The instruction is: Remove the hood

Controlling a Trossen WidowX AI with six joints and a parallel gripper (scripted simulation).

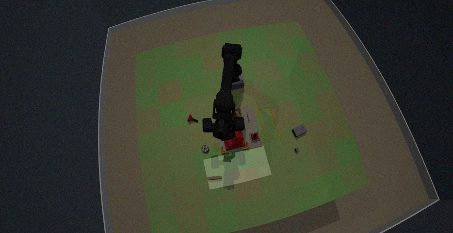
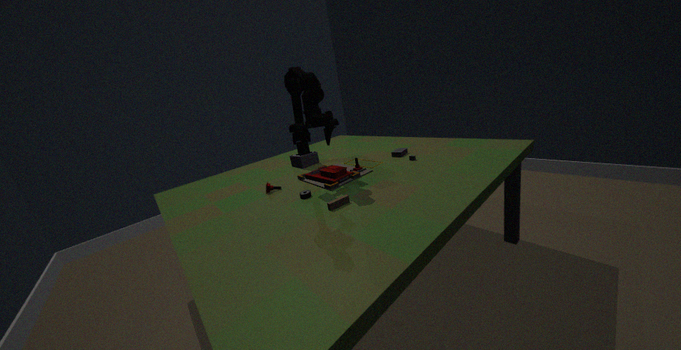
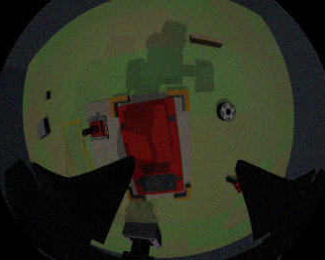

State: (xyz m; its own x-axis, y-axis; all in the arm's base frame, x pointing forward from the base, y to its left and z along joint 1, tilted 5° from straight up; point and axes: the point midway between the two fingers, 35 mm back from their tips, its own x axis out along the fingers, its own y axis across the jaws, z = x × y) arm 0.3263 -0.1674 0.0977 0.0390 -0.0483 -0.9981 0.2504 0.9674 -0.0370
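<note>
My gripper tip is now 1 cm short of the red hood, 5 cm to the right of it and 11 cm above it. Also, from my gripper tip: brown bar (19 cm ahead, 12 cm to the right, 14 cm below).
</note>
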